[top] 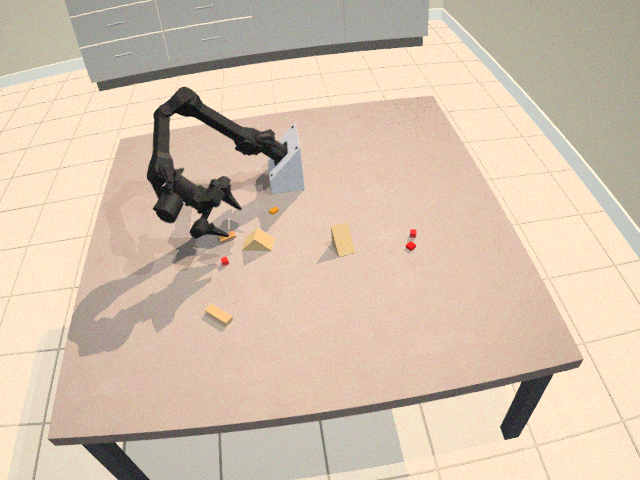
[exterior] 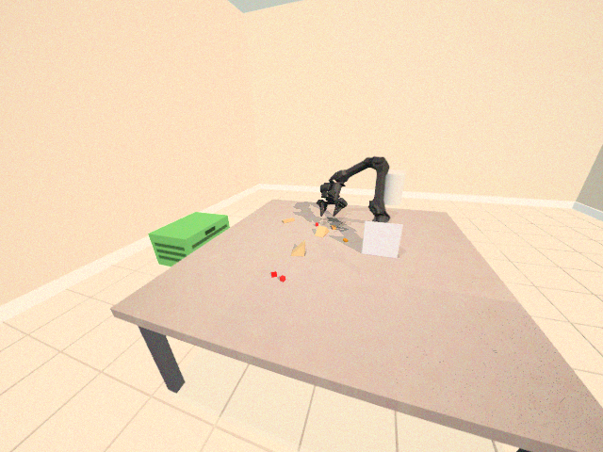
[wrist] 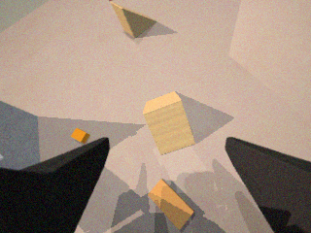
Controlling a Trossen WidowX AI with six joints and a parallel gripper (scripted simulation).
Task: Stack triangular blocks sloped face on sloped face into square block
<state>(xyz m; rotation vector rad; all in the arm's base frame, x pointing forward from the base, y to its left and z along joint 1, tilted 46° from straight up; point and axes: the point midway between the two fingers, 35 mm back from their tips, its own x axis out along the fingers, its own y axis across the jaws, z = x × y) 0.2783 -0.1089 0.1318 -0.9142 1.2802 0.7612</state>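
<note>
Right now the tan flat block is 30 mm behind my gripper tip, 40 mm to the right of it and 80 mm below it. From my gripper tip the other things lie so: flat tan block (260 mm ahead, 50 mm to the right, 80 mm below).
</note>
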